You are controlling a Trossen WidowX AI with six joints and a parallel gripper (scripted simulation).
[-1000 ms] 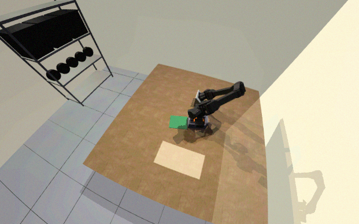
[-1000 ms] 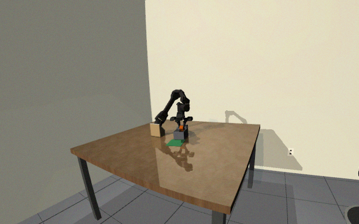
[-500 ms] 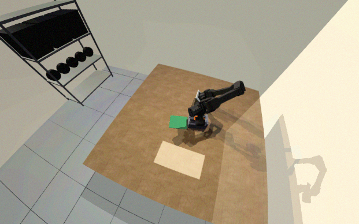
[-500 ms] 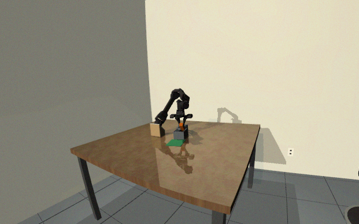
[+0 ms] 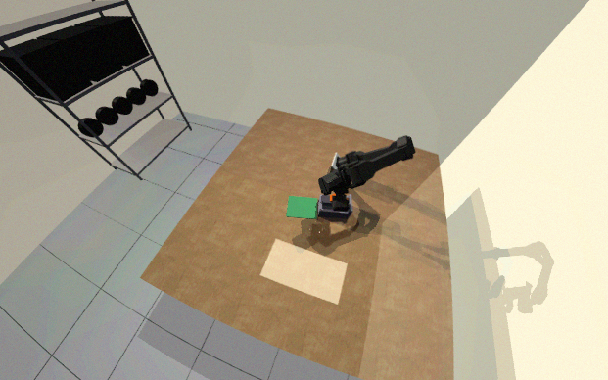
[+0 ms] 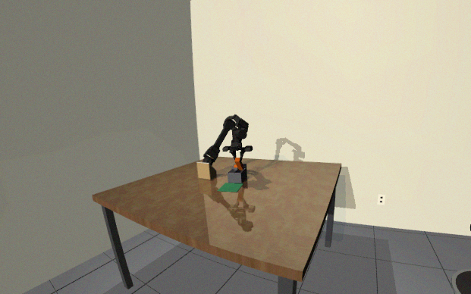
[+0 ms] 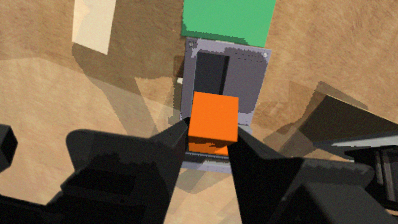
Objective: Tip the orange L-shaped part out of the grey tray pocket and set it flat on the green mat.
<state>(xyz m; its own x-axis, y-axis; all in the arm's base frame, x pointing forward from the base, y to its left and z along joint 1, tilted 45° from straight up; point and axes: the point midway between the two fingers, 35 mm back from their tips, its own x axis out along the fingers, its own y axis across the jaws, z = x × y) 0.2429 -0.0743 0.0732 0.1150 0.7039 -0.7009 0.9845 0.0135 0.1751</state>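
The green mat is 1 cm ahead of my gripper tip, 15 cm to the right of it and 14 cm below it. Also, from my gripper tip: orange L-shaped part 2 cm behind, 3 cm to the left, 3 cm below.
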